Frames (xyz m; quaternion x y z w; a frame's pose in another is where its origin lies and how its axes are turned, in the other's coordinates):
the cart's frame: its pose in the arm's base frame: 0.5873 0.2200 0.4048 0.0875 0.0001 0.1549 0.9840
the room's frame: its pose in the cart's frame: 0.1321 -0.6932 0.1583 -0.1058 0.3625 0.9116 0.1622
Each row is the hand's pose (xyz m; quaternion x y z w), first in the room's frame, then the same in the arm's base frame.
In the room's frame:
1: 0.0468 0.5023 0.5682 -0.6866 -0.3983 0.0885 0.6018
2: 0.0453 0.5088 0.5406 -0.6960 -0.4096 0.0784 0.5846
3: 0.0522 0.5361 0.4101 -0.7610 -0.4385 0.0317 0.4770
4: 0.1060 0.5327 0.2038 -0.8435 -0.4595 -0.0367 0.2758
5: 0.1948 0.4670 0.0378 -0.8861 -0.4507 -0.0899 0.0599
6: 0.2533 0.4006 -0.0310 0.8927 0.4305 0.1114 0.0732
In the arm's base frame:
1: 0.6692 -0.5636 1.1436 -0.2962 0.4962 -0.8136 0.0642
2: 0.6771 -0.5832 1.1246 -0.3066 0.5115 -0.8010 0.0535
3: 0.7015 -0.6728 1.0287 -0.3359 0.6092 -0.7183 0.0139
4: 0.7050 -0.7754 0.8418 0.3652 -0.7508 0.5490 0.0392
5: 0.6724 -0.8046 0.6472 0.3733 -0.8553 0.3514 0.0755
6: 0.6432 -0.7835 0.5411 0.3677 -0.8988 0.2226 0.0861

